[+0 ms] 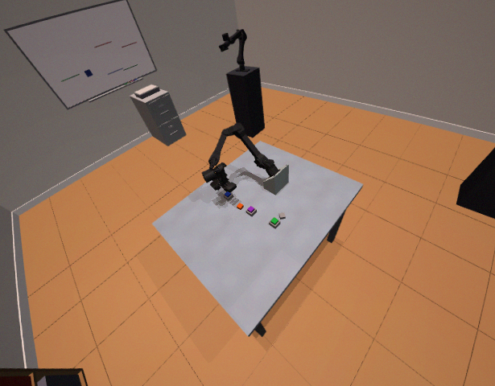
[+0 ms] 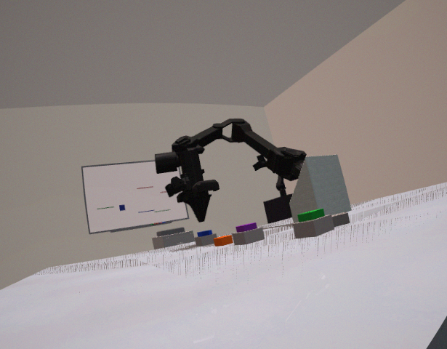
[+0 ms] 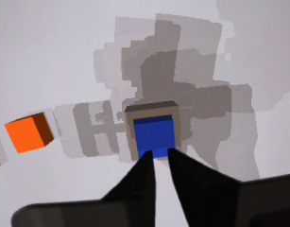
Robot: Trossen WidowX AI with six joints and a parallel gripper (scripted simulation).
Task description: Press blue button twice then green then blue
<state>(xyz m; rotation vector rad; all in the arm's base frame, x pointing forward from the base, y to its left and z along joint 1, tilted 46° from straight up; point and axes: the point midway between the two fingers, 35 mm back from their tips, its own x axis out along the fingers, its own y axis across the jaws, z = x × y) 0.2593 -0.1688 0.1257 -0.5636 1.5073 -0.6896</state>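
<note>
Now: the blue button 30 mm below my gripper tip. Also, from my gripper tip: orange block 20 mm ahead, 130 mm to the left, 60 mm below; then green button 10 mm behind, 380 mm to the left, 30 mm below; then purple button 10 mm ahead, 210 mm to the left, 30 mm below.
</note>
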